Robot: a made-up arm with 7 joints.
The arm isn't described. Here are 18 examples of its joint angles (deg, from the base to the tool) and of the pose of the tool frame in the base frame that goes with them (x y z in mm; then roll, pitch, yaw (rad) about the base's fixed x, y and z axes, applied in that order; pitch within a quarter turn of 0, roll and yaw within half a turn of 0).
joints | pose
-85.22 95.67 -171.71 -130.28 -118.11 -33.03 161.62 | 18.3 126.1 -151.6 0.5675 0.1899 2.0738
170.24 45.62 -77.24 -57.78 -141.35 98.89 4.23 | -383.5 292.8 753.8 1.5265 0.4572 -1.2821
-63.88 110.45 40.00 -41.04 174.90 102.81 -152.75 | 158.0 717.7 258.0 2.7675 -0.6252 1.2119
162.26 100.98 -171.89 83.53 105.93 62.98 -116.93 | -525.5 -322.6 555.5 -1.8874 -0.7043 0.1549
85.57 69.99 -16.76 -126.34 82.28 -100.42 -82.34 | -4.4 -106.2 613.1 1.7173 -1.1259 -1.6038
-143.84 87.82 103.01 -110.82 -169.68 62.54 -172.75 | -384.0 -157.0 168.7 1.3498 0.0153 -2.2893
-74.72 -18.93 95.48 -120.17 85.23 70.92 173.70 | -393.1 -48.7 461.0 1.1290 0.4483 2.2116
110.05 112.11 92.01 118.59 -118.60 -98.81 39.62 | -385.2 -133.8 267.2 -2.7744 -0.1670 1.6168
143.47 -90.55 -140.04 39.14 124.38 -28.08 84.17 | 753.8 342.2 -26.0 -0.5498 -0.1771 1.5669
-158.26 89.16 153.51 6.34 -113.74 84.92 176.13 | -763.7 400.7 228.1 -0.6887 -0.2250 2.7170
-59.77 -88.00 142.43 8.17 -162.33 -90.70 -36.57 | -355.5 -755.1 130.7 0.2316 0.2787 -2.6287
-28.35 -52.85 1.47 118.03 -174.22 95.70 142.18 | -41.1 -51.1 777.9 2.7375 -0.3653 1.1921
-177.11 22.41 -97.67 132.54 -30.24 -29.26 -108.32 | -67.3 -369.3 404.8 -0.9350 -1.0345 -0.6207
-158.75 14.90 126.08 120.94 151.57 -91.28 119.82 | 179.2 217.4 456.4 0.2343 -0.4207 2.4621
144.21 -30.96 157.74 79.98 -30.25 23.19 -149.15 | 400.4 542.5 453.5 0.4545 -0.8827 0.7926
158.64 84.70 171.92 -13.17 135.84 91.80 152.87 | -735.4 -386.6 178.5 0.8064 0.5169 -3.0364
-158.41 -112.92 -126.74 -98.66 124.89 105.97 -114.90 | 485.1 63.9 378.1 -2.3036 -0.5151 -0.3363
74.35 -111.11 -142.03 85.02 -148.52 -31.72 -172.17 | 223.9 366.1 -243.1 0.5358 -1.1389 -0.9214
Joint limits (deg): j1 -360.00..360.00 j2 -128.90..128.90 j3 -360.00..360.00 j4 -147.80..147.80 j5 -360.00..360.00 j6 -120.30..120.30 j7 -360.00..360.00
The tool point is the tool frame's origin. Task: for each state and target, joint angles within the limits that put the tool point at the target. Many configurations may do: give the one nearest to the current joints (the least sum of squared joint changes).
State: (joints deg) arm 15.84 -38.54 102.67 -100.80 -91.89 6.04 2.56
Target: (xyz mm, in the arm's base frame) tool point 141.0 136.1 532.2
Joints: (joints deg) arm 20.29 -53.29 141.12 -136.26 -94.30 21.24 2.56
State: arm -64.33 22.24 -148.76 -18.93 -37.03 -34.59 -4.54
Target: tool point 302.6 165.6 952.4
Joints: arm -60.47 -7.03 -147.91 -54.38 -33.32 -53.98 -4.54
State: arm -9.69 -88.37 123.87 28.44 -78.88 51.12 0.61
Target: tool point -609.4 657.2 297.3
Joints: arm 53.42 -89.71 120.86 5.17 -83.54 62.60 0.61
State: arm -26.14 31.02 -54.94 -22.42 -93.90 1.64 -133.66
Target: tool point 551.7 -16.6 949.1
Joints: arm -31.68 44.75 -58.71 -42.32 -94.00 1.32 -133.66
